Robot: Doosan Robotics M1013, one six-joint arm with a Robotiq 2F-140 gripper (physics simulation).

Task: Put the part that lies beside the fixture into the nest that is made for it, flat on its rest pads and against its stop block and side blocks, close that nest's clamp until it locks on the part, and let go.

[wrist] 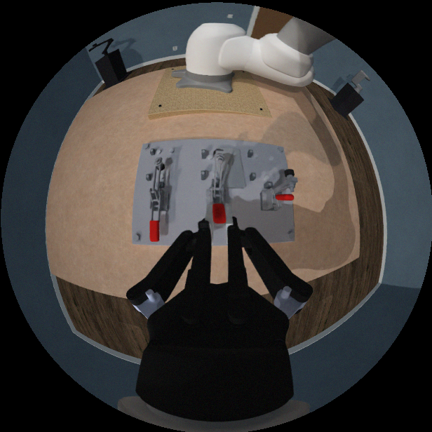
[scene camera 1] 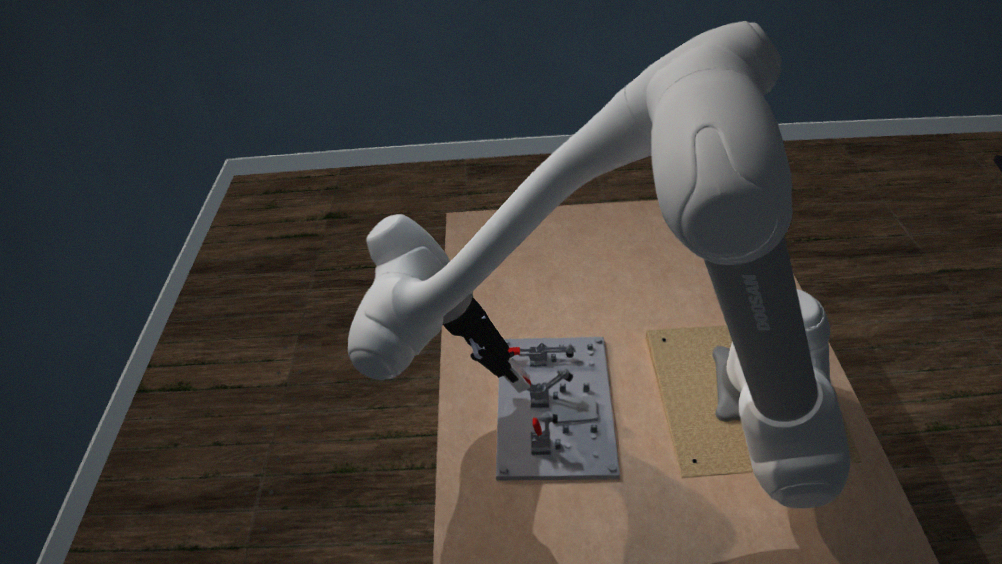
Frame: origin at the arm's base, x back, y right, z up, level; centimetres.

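Where they show: gripper, fingertip midpoint: (scene camera 1: 524, 384).
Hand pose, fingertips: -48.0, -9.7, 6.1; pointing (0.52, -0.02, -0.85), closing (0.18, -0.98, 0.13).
After its pixels a point has its place, as x, y, z.
The fixture (scene camera 1: 515, 455) {-48.0, -22.6, 0.1} (wrist: 187, 227) is a grey plate with three red-handled toggle clamps. A thin grey part (scene camera 1: 587, 413) {-34.9, -11.8, 1.4} (wrist: 239, 172) lies in the middle nest between small dark blocks, partly under the middle clamp (scene camera 1: 539, 396) {-44.9, -10.2, 3.1} (wrist: 218, 187). Whether it is fully flat and touches the blocks cannot be told. That clamp's arm slants upward in the scene view, its tip above the plate. My gripper (scene camera 1: 521, 382) {-48.0, -9.7, 6.1} (wrist: 219, 211) is shut on the middle clamp's red handle (wrist: 219, 213), which shows between the fingertips in the wrist view.
The back clamp (scene camera 1: 538, 355) {-46.5, 0.8, 2.9} (wrist: 157, 192) has its arm stretched out over its nest. The front clamp (scene camera 1: 540, 441) {-43.5, -20.9, 4.1} (wrist: 269, 198) has its red handle (scene camera 1: 537, 425) {-43.8, -20.7, 8.6} (wrist: 284, 197) standing up. The robot's base stands on a yellowish board (scene camera 1: 673, 392) {-17.6, -3.4, 0.1} (wrist: 170, 107) beyond the fixture.
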